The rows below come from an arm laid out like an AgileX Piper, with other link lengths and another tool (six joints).
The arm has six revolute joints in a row. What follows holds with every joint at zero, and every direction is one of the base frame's. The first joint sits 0.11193 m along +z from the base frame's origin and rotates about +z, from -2.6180 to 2.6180 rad. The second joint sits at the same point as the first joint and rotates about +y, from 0.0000 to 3.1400 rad. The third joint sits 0.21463 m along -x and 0.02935 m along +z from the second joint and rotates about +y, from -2.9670 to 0.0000 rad. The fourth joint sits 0.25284 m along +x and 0.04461 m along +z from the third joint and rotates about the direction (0.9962, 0, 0.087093), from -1.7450 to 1.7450 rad. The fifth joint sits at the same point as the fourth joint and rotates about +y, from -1.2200 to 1.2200 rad. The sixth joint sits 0.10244 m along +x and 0.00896 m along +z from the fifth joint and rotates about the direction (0.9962, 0, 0.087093), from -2.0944 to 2.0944 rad. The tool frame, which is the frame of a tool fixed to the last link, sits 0.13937 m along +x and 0.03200 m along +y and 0.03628 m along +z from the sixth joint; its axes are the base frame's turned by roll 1.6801, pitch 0.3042 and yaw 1.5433 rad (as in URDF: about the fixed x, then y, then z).
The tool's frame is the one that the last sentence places.
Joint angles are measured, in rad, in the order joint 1, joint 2, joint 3, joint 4, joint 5, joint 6. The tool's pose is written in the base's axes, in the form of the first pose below.
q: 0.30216 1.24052 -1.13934 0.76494 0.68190 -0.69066
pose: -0.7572 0.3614 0.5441 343.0; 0.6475 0.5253 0.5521 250.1; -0.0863 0.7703 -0.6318 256.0; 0 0 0 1
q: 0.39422 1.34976 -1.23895 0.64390 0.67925 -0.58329
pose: -0.7853 0.3659 0.4995 347.4; 0.6121 0.5800 0.5375 277.9; -0.0930 0.7278 -0.6794 242.1; 0 0 0 1
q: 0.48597 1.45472 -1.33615 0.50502 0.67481 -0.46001
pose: -0.8030 0.3662 0.4702 351.1; 0.5856 0.6317 0.5080 304.9; -0.1110 0.6833 -0.7217 227.0; 0 0 0 1
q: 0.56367 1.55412 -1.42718 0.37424 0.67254 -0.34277
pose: -0.8113 0.3661 0.4557 355.6; 0.5692 0.6723 0.4732 328.8; -0.1331 0.6434 -0.7539 212.1; 0 0 0 1
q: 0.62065 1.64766 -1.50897 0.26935 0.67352 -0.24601
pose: -0.8134 0.3705 0.4485 361.6; 0.5618 0.7005 0.4401 348.2; -0.1510 0.6100 -0.7779 197.0; 0 0 0 1
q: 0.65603 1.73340 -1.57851 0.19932 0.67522 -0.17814
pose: -0.8126 0.3800 0.4419 368.8; 0.5603 0.7180 0.4130 362.8; -0.1604 0.5832 -0.7963 181.5; 0 0 0 1
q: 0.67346 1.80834 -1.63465 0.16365 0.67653 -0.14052
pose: -0.8121 0.3917 0.4325 376.1; 0.5609 0.7283 0.3936 373.1; -0.1608 0.5623 -0.8112 166.1; 0 0 0 1
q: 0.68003 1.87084 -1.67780 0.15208 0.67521 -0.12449
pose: -0.8125 0.4028 0.4214 382.7; 0.5619 0.7337 0.3820 380.4; -0.1553 0.5472 -0.8225 152.1; 0 0 0 1
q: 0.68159 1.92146 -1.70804 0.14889 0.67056 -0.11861
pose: -0.8129 0.4121 0.4116 388.3; 0.5628 0.7377 0.3729 385.1; -0.1500 0.5348 -0.8316 139.0; 0 0 0 1
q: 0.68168 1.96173 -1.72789 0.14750 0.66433 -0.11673
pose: -0.8134 0.4194 0.4030 392.6; 0.5630 0.7418 0.3644 388.2; -0.1461 0.5233 -0.8395 126.8; 0 0 0 1
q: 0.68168 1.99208 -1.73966 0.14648 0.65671 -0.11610
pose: -0.8138 0.4247 0.3967 395.6; 0.5630 0.7451 0.3574 390.1; -0.1438 0.5142 -0.8455 116.6; 0 0 0 1
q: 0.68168 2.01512 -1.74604 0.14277 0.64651 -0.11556
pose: -0.8136 0.4271 0.3946 398.3; 0.5630 0.7482 0.3511 391.3; -0.1453 0.5078 -0.8491 108.3; 0 0 0 1
